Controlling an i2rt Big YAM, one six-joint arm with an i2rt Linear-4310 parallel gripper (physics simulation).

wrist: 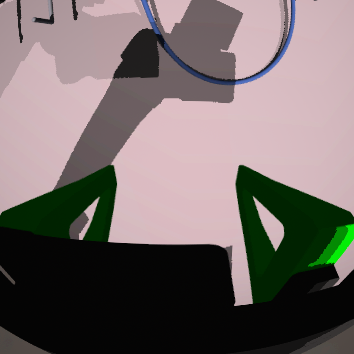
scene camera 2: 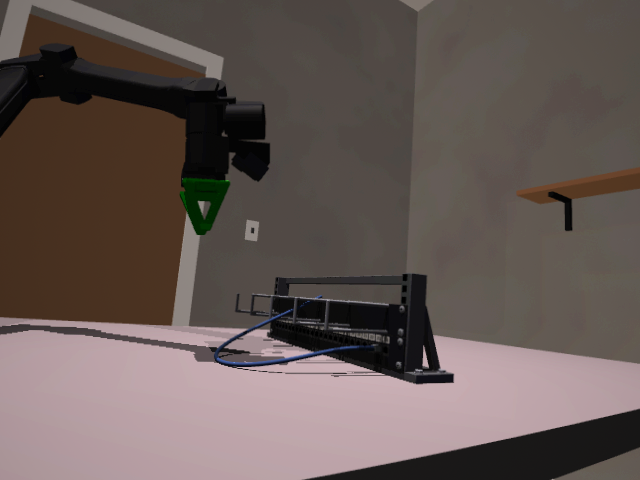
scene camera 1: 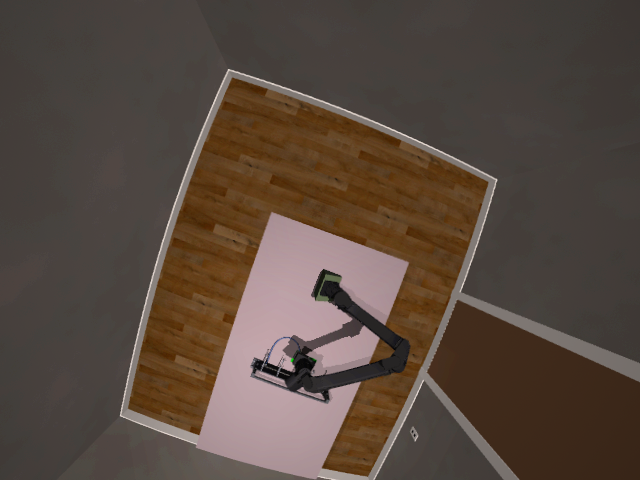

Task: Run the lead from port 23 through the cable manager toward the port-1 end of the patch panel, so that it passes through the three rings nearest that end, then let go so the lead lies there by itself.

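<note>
The blue lead [scene camera 1: 283, 337] [scene camera 2: 248, 364] [wrist: 230, 81] leaves a plug at the near end of the patch panel [scene camera 2: 394, 356] in the scene camera 2 view. It bows out over the table, then rises to the wire rings of the cable manager [scene camera 2: 326, 316]. Its far part crosses the ring area and ends near the top bar; which rings it passes through cannot be told. Port numbers are unreadable. My gripper [scene camera 2: 202, 231] [wrist: 175, 173] is open and empty, with its fingers wide apart. It hangs well above the table and the rings, apart from the lead.
The black rack frame [scene camera 2: 416, 325] stands upright on the pink table [scene camera 1: 279, 258] [scene camera 2: 180, 423]. My arm [scene camera 1: 377, 330] bends over the table's right side from its base [scene camera 1: 319, 285]. A wall shelf [scene camera 2: 594, 184] is at the right of the scene camera 2 view.
</note>
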